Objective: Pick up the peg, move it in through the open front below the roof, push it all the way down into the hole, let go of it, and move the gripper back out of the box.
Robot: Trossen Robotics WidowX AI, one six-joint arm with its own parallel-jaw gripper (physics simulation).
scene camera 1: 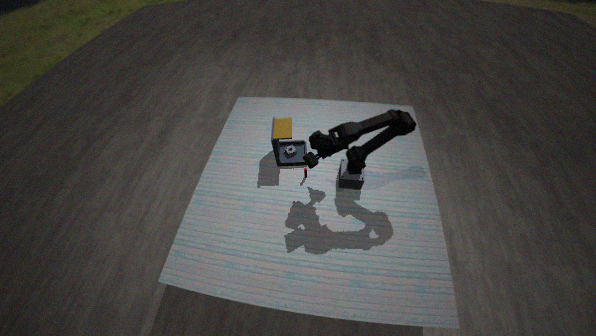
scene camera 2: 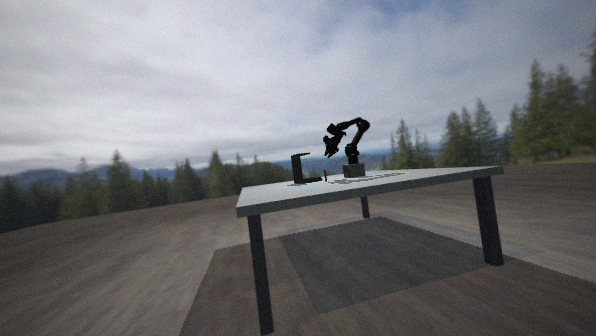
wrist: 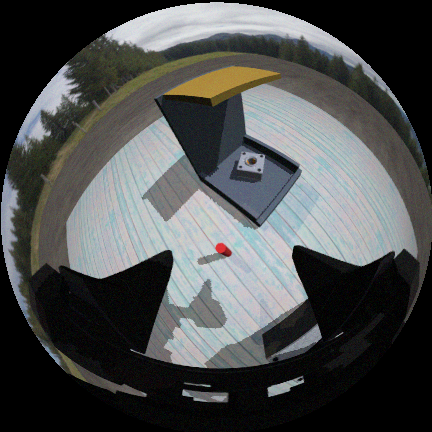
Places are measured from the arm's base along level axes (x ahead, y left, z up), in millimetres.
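Where they show: gripper, fingertip midpoint: [scene camera 2: 326,156] [wrist: 234,255]; arm's base, link origin: [scene camera 1: 354,168] [scene camera 2: 353,163].
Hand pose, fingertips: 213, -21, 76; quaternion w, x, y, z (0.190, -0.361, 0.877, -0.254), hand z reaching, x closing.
Each offset is from my fingertips to the top centre of the thing, as dx, dy, dz. "pt": to the spot under its first point. Level surfaces: height alone.
The red peg @[+32, +7, -95] [scene camera 1: 305,173] [scene camera 2: 325,175] [wrist: 223,249] stands upright on the table, outside the box and near its floor's edge. The dark box @[+111, -145, +49] [scene camera 1: 274,145] [scene camera 2: 297,169] [wrist: 235,192] has a tall wall and a yellow roof @[pt +143, -139, +49] [scene camera 1: 282,128] [wrist: 220,85]. A pale square block @[+119, -155, -134] [scene camera 1: 290,149] [wrist: 247,170] with a round hole stands on the box floor; no peg shows in the hole. My gripper [scene camera 1: 309,161] [scene camera 2: 328,154] [wrist: 234,255] is open and empty, high above the table. In the wrist view the peg's top appears between the fingertips, well below them.
The arm's base [scene camera 1: 351,181] [scene camera 2: 354,170] stands on the pale striped table @[dz -175] [scene camera 1: 300,290] [scene camera 2: 300,196], to the right of the peg in both scene views. Low rims edge parts of the box floor. Shadows of the arm and box fall on the table.
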